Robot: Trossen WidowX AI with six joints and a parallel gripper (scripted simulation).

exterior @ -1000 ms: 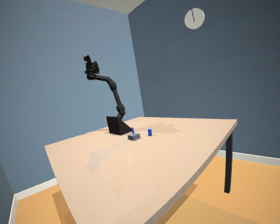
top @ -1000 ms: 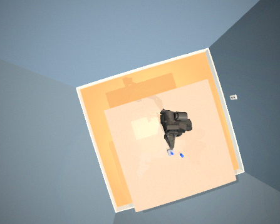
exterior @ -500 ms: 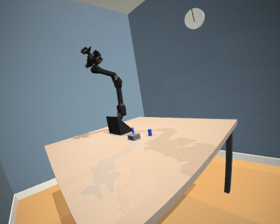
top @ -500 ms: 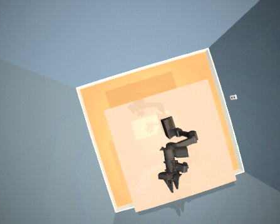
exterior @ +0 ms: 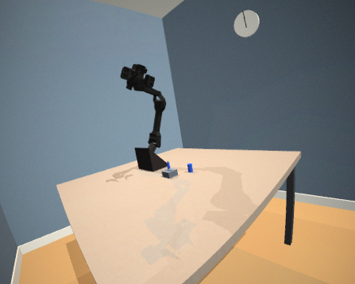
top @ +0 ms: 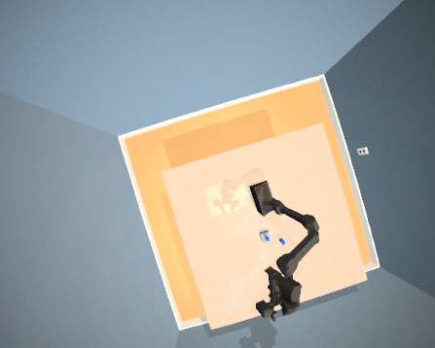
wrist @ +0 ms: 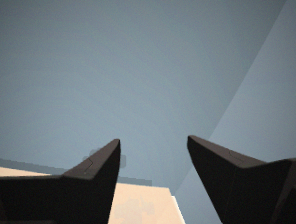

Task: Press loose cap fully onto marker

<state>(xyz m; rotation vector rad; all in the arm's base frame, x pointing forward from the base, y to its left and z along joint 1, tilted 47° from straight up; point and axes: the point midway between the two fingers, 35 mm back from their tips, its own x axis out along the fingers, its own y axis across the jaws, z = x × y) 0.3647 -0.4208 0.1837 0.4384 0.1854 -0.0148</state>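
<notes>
My gripper tip is now 560 mm above the blue cap, 240 mm to the right of it and 50 mm past it. The rest, counted from my gripper tip: grey holder block: 570 mm below, 130 mm to the left, 120 mm behind.
</notes>
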